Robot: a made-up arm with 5 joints.
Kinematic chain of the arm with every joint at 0, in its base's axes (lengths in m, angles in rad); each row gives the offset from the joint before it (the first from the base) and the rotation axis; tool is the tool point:
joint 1: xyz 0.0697 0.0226 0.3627 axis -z
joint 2: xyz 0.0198 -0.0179 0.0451 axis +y
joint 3: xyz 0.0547 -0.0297 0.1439 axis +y
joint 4: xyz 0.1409 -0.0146 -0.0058 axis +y
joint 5: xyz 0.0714 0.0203 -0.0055 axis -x
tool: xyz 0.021 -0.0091 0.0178
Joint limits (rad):
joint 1: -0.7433..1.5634
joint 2: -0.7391..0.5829
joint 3: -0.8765..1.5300
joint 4: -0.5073..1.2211
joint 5: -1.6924..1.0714
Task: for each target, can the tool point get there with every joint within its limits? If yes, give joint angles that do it. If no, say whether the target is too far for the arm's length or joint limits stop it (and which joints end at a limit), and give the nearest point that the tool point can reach.
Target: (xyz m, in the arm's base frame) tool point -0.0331 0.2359 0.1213
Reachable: no: joint limits stop it (at a limit: joint 1, joint 2, joint 3, joint 5) | nearest point 0.0112 0.0242 0.3165 | short by 0.291 m
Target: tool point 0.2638 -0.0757 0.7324
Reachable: yes | joints 0.1869 -0.1016 -0.6826 -0.2525 -0.7227
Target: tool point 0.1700 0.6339 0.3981
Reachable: no: too far | nearest point 0.3624 0.2501 0.4325 | short by 0.431 m
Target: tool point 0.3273 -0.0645 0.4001
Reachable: yes | joints 0.0965 0.0680 0.6226 -0.1459 -1.1411
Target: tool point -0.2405 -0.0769 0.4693
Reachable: no: joint limits stop it (at a limit: joint 1, joint 2, joint 4) | nearest point 0.0088 -0.1043 0.4515 | short by 0.251 m
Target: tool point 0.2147 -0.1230 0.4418
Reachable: yes | joints 0.6033 -0.4888 1.0417 0.0373 0.6889
